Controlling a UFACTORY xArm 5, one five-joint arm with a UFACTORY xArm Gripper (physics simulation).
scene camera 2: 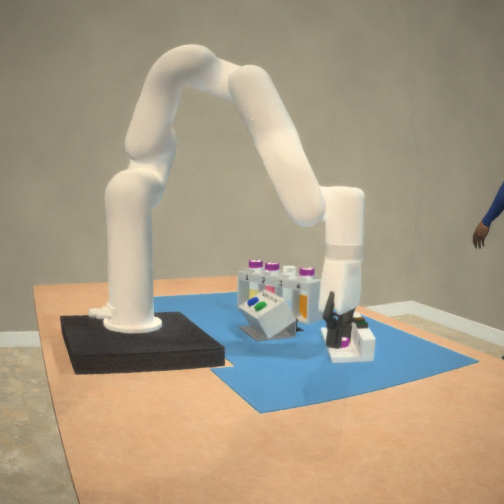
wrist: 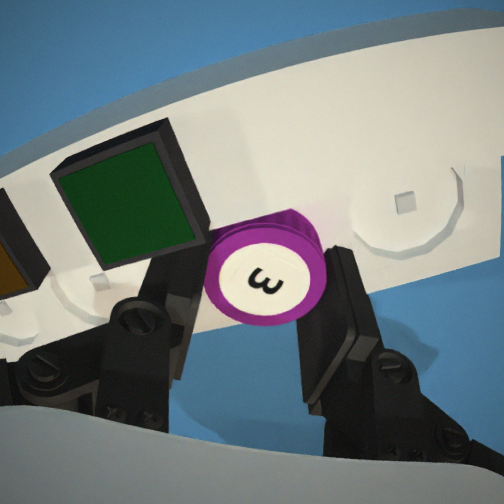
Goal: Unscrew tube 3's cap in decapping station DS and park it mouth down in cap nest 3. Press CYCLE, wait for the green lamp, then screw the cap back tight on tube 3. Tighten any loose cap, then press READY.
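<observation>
My gripper [scene camera 2: 341, 341] is down at the white cap nest block [scene camera 2: 351, 345]. In the wrist view its two black fingers [wrist: 265, 272] touch both sides of the purple cap [wrist: 265, 270], shut on it. The cap's white top face, marked 3, faces up, so its mouth points down. It sits low over the block [wrist: 300, 150], between two empty round nests [wrist: 405, 210] [wrist: 95, 290]. I cannot tell whether it rests in a nest. On the station [scene camera 2: 280, 297], tube 3 [scene camera 2: 289, 270] has no cap. The other three tubes carry purple caps [scene camera 2: 272, 266].
A slanted control box [scene camera 2: 266, 314] with a blue button [scene camera 2: 253, 301] and a green button [scene camera 2: 260, 306] stands in front of the tubes. On the nest block are a dark green square lamp [wrist: 127, 200] and a brown one [wrist: 10, 272]. A person's arm [scene camera 2: 489, 217] shows at the right edge.
</observation>
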